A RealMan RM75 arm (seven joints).
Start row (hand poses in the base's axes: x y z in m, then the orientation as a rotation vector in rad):
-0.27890 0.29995 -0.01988 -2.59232 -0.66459 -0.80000
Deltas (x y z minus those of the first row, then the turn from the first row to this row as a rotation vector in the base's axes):
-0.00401 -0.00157 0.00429 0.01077 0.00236 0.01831
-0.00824 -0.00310 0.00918 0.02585 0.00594 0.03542
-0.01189 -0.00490 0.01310 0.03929 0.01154 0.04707
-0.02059 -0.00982 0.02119 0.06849 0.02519 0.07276
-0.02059 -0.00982 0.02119 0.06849 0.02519 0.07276
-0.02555 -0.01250 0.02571 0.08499 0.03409 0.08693
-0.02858 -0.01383 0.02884 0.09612 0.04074 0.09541
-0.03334 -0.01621 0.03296 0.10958 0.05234 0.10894
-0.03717 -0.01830 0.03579 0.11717 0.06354 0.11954
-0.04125 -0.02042 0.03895 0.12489 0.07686 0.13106
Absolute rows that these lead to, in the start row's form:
-0.28291 0.29838 -0.01559 -2.57343 -0.68050 -0.79260
-0.28714 0.29685 -0.01070 -2.55156 -0.69192 -0.78449
-0.29079 0.29505 -0.00678 -2.53456 -0.69687 -0.77518
-0.29949 0.29013 0.00131 -2.49766 -0.70733 -0.75300
-0.29949 0.29013 0.00131 -2.49766 -0.70733 -0.75300
-0.30445 0.28745 0.00583 -2.47721 -0.71229 -0.73909
-0.30748 0.28612 0.00896 -2.46413 -0.71410 -0.72924
-0.31224 0.28374 0.01308 -2.44719 -0.71907 -0.71176
-0.31607 0.28165 0.01591 -2.43688 -0.72396 -0.69499
-0.32015 0.27953 0.01907 -2.42626 -0.72916 -0.67530

